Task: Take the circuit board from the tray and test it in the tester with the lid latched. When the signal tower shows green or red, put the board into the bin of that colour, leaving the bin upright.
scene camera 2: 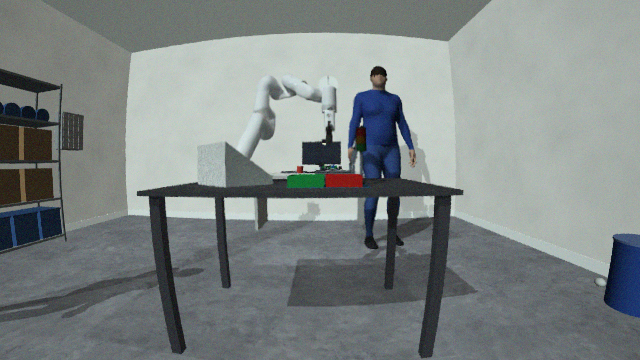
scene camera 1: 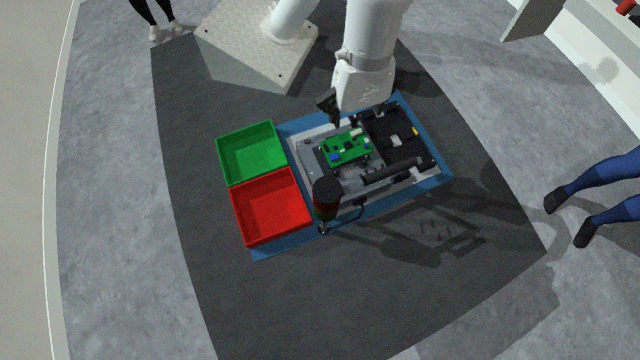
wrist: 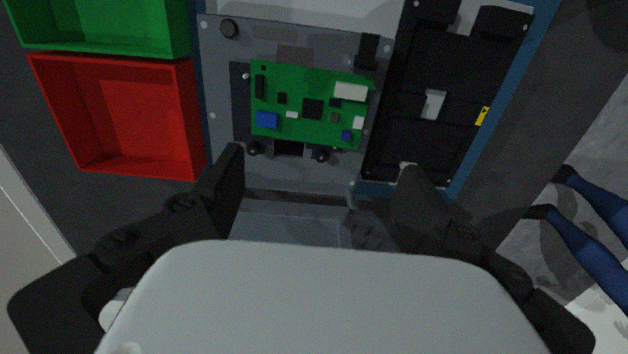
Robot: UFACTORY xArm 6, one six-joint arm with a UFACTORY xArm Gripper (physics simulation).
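The green circuit board lies on the grey tester. The tester's lid stands open on the side away from the robot's base; its black handle bar shows in scene camera 1. The black tray beside the tester holds no board. The signal tower shows no bright lamp. The green bin and red bin are upright and empty. My gripper is open and empty, above the tester area.
A blue base sheet lies beneath the equipment. The tower stands near the red bin's corner, with a cable running to the tester. The robot's pale pedestal is behind the bins. A person in blue stands beyond the table.
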